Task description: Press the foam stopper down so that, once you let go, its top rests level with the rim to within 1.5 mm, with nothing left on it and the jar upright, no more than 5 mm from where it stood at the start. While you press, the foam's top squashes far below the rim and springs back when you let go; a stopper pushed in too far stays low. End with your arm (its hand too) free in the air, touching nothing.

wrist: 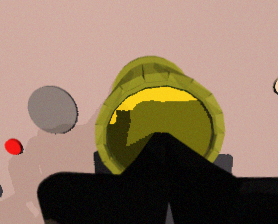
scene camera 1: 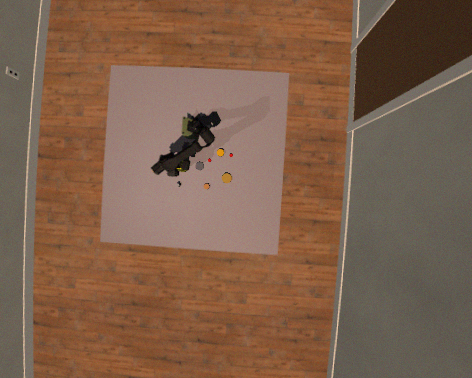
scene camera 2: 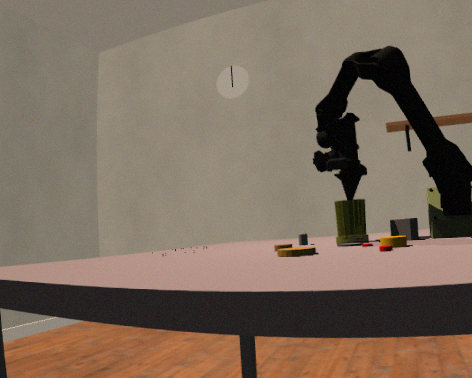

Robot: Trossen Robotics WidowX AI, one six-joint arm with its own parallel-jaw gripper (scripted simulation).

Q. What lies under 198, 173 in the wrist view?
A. My gripper.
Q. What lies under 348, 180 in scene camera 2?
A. My gripper.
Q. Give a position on a grey disc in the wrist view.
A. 51, 108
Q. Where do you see a foam stopper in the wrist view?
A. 168, 109
